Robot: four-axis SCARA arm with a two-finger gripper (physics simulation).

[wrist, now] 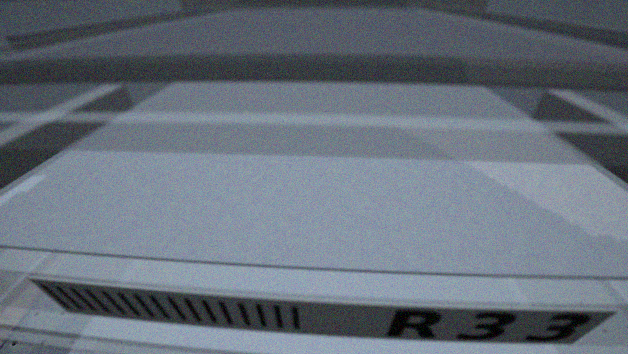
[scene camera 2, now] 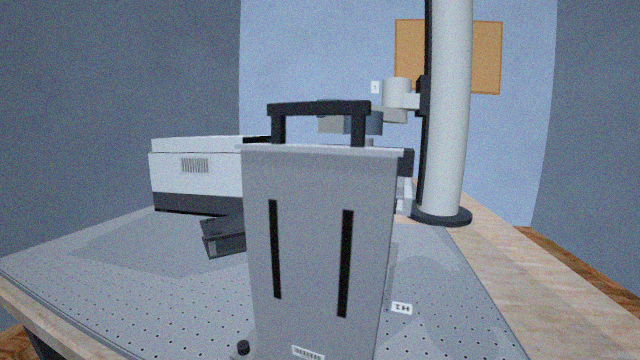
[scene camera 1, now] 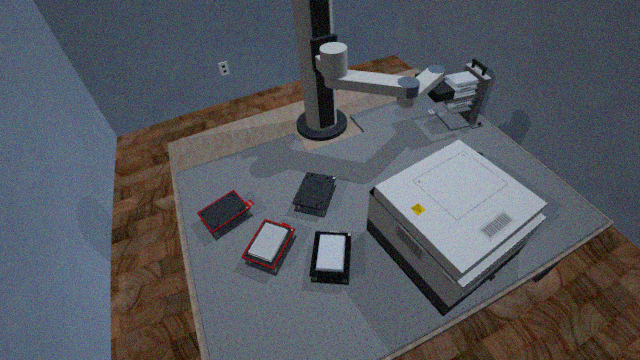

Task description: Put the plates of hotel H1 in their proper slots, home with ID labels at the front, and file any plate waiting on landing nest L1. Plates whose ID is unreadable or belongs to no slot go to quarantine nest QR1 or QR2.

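Places are measured from the arm's base along level axes (x ahead, y left, z up), in metres.
Where they show: gripper, between the fingertips: (wrist: 327,110); arm's base, origin of its link: (scene camera 2: 436,214) (scene camera 1: 321,124).
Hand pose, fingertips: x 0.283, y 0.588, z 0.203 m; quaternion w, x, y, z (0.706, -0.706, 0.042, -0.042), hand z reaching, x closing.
Note:
Things, the pixels of their top centre, and the offset from my fingertips. "*": a spot on its surface instead.
- label reading R33, a spot on its surface: (wrist: 465,322) * 0.002 m ahead, 0.084 m right, 0.015 m up
- bare red-edged nest, centre of its top: (scene camera 1: 222,209) 0.085 m ahead, 1.147 m right, 0.134 m down
- bare black nest, centre of its top: (scene camera 1: 314,187) 0.146 m ahead, 0.802 m right, 0.130 m down
- large white instrument, centre of its top: (scene camera 1: 460,194) (scene camera 2: 221,136) 0.521 m ahead, 0.490 m right, 0.062 m up
Hotel H1 (scene camera 1: 483,95) (scene camera 2: 315,250) stands at the table's far right corner in scene camera 1, and its back panel fills the middle of scene camera 2. Several white plates (scene camera 1: 461,91) are stacked in its shelves. My gripper (wrist: 332,107) is open at the hotel's front. Its fingers stand at either side in the wrist view, with nothing held between them. A label reading R33 (wrist: 465,322), with a barcode, faces the wrist camera on a plate low in that view. White plates also sit on a red-edged nest (scene camera 1: 269,241) and a black nest (scene camera 1: 331,252). Nest names are not readable.
A bare red-edged nest (scene camera 1: 223,211) and a bare black nest (scene camera 1: 315,191) stand on the table. A large white instrument (scene camera 1: 457,200) (scene camera 2: 195,170) stands at the right in scene camera 1. The arm's column (scene camera 1: 314,75) (scene camera 2: 447,110) rises behind the table.

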